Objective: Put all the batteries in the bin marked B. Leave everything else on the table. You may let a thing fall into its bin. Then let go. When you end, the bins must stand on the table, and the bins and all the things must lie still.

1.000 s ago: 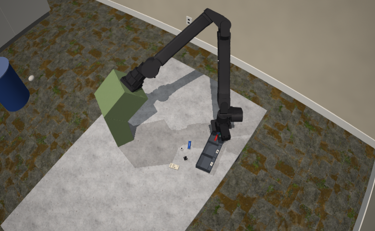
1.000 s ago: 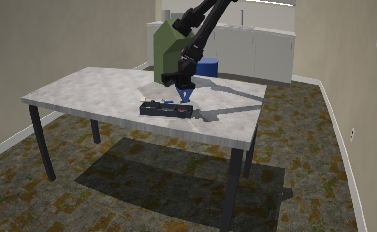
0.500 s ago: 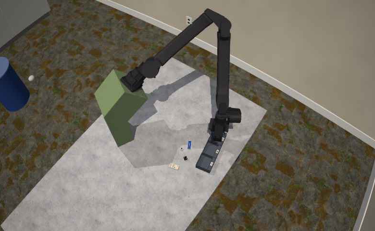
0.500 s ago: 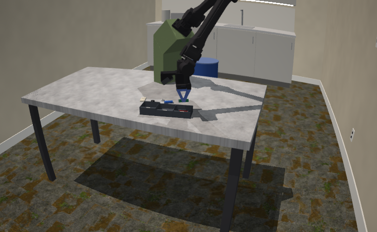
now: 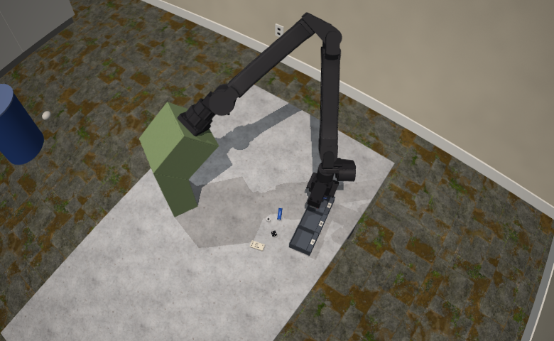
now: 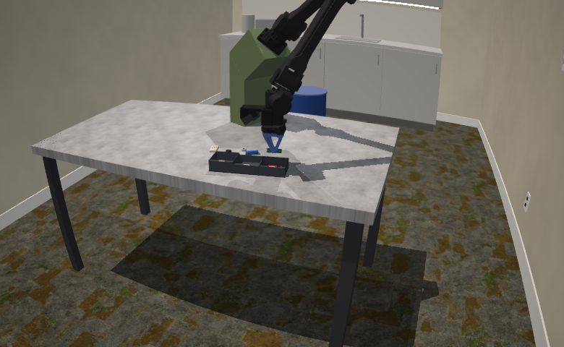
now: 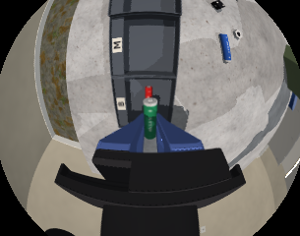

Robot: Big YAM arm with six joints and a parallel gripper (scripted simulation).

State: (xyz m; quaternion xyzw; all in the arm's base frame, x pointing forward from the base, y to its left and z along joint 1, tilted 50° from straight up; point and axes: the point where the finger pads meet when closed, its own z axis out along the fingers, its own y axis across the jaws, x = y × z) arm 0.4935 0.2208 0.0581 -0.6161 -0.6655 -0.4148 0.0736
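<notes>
The red battery is 60 mm below my hand. Also, from my hand: green battery (right at my hand); then blue battery (90 mm behind, 130 mm to the right, 60 mm below); then dark three-compartment bin (30 mm ahead, 80 mm to the right, 50 mm below).
</notes>
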